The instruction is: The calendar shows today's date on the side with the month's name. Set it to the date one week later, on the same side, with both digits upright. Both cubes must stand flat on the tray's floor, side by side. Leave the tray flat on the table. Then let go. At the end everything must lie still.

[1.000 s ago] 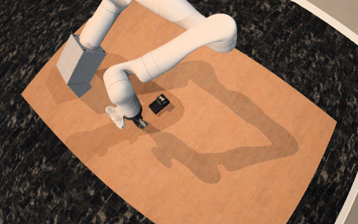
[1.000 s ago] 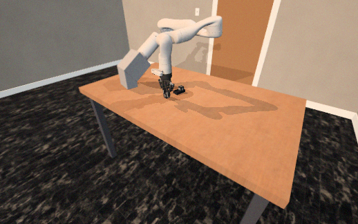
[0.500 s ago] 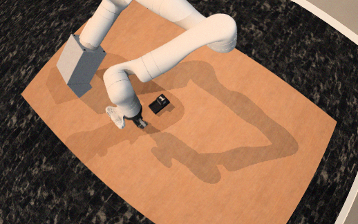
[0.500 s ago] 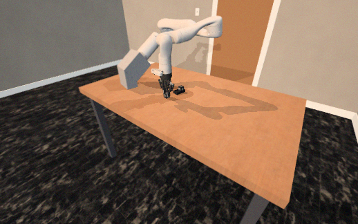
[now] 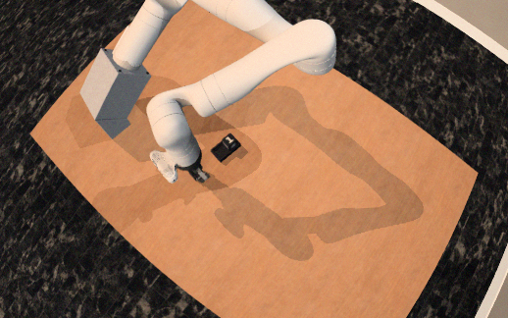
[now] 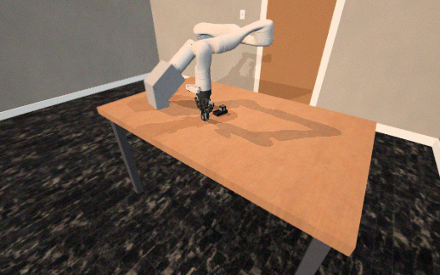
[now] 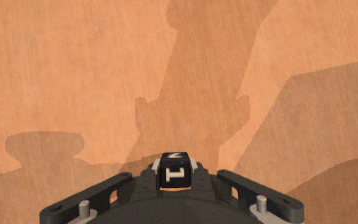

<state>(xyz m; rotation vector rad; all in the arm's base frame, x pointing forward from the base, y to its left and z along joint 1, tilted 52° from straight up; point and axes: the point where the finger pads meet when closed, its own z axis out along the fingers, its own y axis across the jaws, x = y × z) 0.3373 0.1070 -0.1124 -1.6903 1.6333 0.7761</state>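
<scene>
The black calendar tray lies 11 cm to the left of my hand and 2 cm below it.
</scene>
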